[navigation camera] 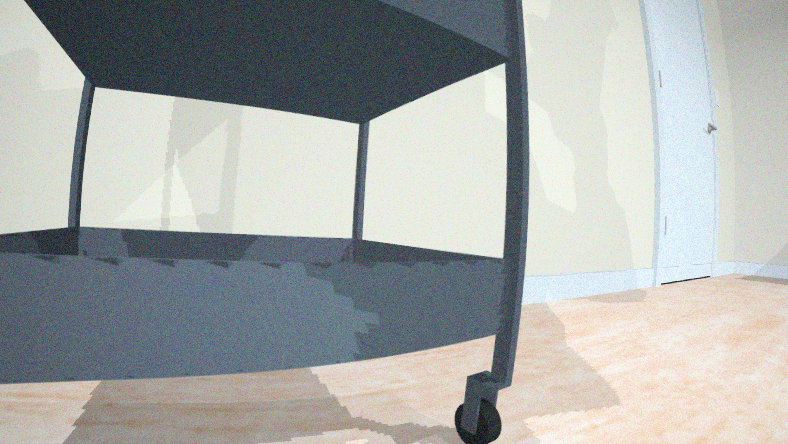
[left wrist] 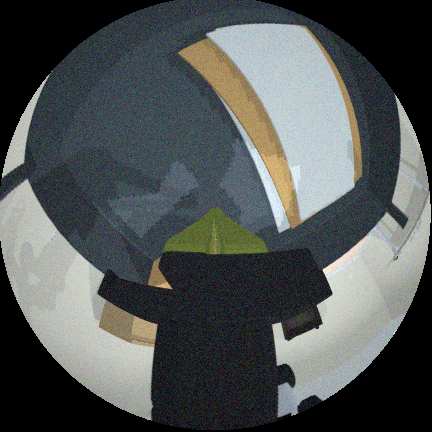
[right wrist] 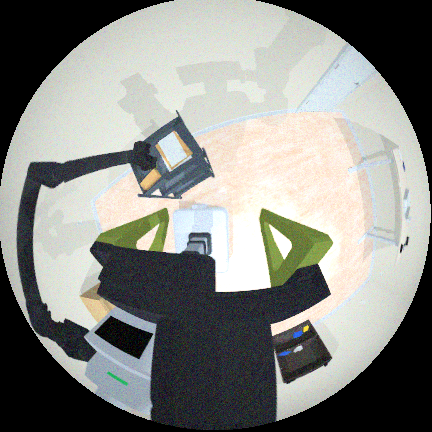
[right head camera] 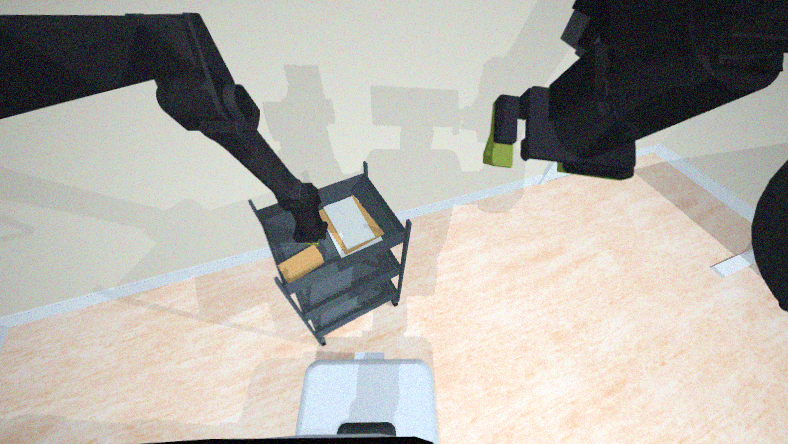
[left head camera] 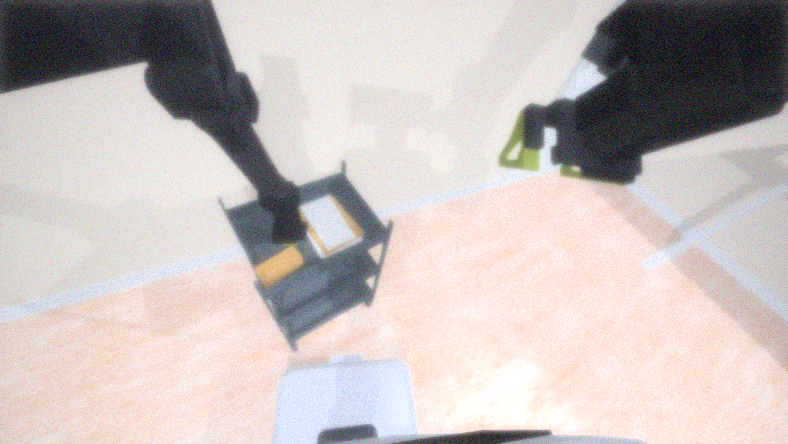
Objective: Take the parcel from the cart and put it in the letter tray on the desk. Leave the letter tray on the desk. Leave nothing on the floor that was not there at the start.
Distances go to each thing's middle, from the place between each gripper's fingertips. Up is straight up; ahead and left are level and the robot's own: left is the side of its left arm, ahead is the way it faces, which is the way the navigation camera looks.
Right now the tan parcel (left head camera: 274,269) is 8 cm behind my left hand, 4 cm to the left of it and 1 cm above it.
The tan parcel lies 17 cm ahead of my right hand, 44 cm to the left of it and 59 cm below it.
